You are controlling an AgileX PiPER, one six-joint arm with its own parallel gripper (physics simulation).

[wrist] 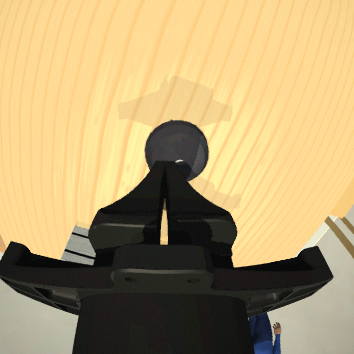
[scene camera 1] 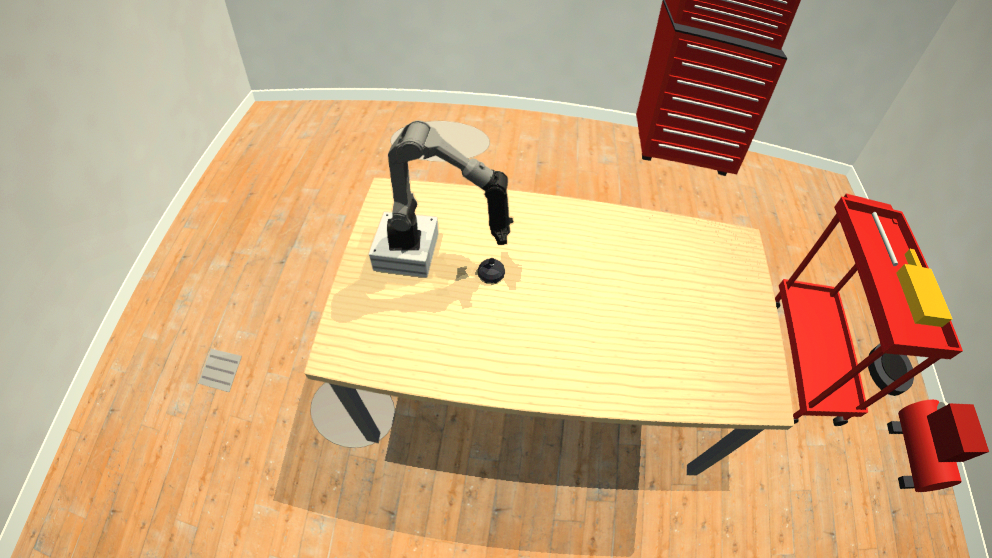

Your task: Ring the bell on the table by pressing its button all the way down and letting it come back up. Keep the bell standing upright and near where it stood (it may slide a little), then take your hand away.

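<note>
The dark round bell (scene camera 1: 491, 271) (wrist: 176, 140) stands upright on the light wooden table (scene camera 1: 624, 312) (wrist: 50, 100), a little in front of the robot's base. Its small button shows on top in the scene view; in the wrist view the fingertips partly cover it, with a bright glint beside them. My gripper (scene camera 1: 502, 242) (wrist: 164, 173) is shut and empty, its fingertips together and pointing down. It hangs above the table, apart from the bell. In the wrist view the fingertips overlap the near part of the bell.
The arm's white base block (scene camera 1: 400, 264) stands at the table's left end. A red cart (scene camera 1: 922, 344) with a yellow box (scene camera 1: 924, 294) stands beyond the right end. A red drawer cabinet (scene camera 1: 721, 97) is behind. Part of a person in blue (wrist: 261, 334) shows at the wrist view's bottom.
</note>
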